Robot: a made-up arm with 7 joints.
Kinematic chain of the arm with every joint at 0, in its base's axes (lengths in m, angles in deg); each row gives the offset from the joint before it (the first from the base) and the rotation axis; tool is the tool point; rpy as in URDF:
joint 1: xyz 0 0 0.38 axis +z
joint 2: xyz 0 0 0 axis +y
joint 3: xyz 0 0 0.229 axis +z
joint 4: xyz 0.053 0 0 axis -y
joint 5: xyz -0.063 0 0.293 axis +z
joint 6: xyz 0 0 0 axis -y
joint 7: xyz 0.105 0 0 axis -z
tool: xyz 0 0 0 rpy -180 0 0
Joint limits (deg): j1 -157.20..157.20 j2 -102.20..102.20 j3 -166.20..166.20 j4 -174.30..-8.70 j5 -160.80..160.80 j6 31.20..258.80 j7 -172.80..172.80
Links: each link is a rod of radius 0.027 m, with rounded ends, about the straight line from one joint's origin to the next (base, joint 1, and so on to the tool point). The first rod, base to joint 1, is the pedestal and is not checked.
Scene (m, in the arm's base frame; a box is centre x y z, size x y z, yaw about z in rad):
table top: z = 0
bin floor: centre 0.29 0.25 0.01 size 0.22 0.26 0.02 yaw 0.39
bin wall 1: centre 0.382 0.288 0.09 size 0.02 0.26 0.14 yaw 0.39
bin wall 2: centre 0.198 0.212 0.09 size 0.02 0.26 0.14 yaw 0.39
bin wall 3: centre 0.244 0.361 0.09 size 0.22 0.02 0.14 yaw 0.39
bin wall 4: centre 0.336 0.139 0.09 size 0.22 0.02 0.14 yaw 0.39
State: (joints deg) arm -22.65 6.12 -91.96 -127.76 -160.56 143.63 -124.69
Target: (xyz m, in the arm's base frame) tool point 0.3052 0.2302 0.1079
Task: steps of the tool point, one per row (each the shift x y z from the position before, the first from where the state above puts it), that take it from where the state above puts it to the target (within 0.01 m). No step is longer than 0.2 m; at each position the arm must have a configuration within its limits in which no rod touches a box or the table.
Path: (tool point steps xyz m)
1: 0.1391 -0.0318 -0.0011
2: 0.1445 0.0311 -0.0138
3: 0.1203 0.0921 -0.0247
4: 0.0706 0.1377 -0.0320
5: 0.0046 0.1581 -0.0343
6: -0.0644 0.1488 -0.0307
7: 0.0046 0.0038 -0.0647
8: -0.0046 -0.0038 -0.0672

